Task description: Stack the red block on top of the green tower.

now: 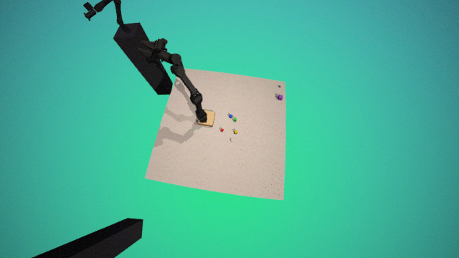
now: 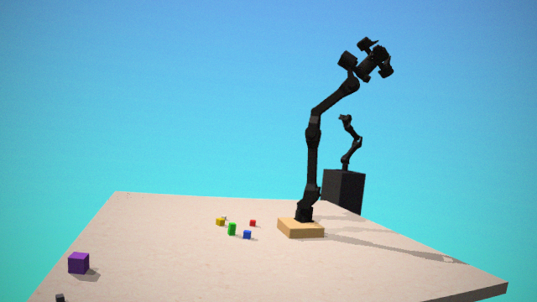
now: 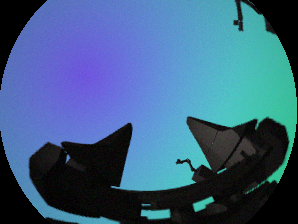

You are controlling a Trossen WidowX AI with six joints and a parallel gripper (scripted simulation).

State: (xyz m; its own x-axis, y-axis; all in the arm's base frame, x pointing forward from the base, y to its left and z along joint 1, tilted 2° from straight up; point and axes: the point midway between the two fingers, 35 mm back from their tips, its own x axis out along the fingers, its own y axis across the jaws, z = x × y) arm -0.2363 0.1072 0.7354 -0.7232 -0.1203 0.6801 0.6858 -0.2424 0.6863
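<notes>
My gripper tip is 430 mm short of the red block, 220 mm to the left of it and 790 mm above it. Round my gripper tip: small white block 530 mm ahead, 330 mm to the right, 800 mm below; then yellow block 570 mm ahead, 240 mm to the right, 790 mm below; then blue block 520 mm ahead, 70 mm to the right, 790 mm below.
</notes>
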